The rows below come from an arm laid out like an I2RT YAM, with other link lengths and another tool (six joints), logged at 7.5 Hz.
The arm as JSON. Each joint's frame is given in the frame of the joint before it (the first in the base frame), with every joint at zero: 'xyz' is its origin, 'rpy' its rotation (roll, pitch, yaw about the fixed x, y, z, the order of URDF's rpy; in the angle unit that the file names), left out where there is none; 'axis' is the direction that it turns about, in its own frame. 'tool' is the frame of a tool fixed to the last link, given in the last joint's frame.
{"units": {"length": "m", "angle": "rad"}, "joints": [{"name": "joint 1", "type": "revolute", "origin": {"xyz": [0.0, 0.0, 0.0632]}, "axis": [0.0, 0.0, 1.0]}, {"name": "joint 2", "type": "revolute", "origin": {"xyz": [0.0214, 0.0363, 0.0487]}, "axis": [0.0, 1.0, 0.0]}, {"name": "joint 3", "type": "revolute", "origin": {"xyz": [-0.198, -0.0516, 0.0]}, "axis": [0.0, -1.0, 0.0]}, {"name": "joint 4", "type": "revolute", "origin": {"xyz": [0.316, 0.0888, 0.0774]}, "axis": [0.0, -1.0, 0.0]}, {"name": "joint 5", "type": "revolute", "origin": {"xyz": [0.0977, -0.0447, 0.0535]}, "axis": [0.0, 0.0, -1.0]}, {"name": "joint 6", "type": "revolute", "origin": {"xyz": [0.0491, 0.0, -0.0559]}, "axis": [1.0, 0.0, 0.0]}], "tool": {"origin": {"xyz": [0.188, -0.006, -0.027], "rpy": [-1.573, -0.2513, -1.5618]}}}
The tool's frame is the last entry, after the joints.
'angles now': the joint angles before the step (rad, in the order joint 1, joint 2, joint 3, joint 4, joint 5, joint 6). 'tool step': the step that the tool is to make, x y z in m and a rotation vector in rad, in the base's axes. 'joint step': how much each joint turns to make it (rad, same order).
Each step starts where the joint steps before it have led.
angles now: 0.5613, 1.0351, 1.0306, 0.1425, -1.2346, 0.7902
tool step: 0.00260, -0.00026, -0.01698, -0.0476, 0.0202, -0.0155
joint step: 0.0000, 0.0000, 0.0163, -0.1445, 0.0133, -0.0911
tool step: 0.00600, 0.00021, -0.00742, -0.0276, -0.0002, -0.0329
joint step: 0.0001, 0.0008, 0.0200, -0.0925, 0.0336, -0.0630
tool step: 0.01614, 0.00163, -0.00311, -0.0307, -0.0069, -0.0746
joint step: 0.0003, 0.0107, 0.0400, -0.0900, 0.0774, -0.0550
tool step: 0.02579, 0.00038, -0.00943, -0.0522, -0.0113, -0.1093
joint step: 0.0004, 0.0220, 0.0479, -0.1001, 0.1164, -0.0644
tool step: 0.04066, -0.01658, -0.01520, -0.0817, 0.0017, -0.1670
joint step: -0.0305, 0.0109, 0.0468, -0.1247, 0.1491, -0.0561
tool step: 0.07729, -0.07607, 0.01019, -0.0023, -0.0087, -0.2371
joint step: -0.2110, -0.0314, 0.0097, -0.0322, 0.0267, 0.0027
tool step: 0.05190, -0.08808, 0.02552, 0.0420, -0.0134, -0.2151
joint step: -0.2228, -0.0508, 0.0003, 0.0089, -0.0168, 0.0519
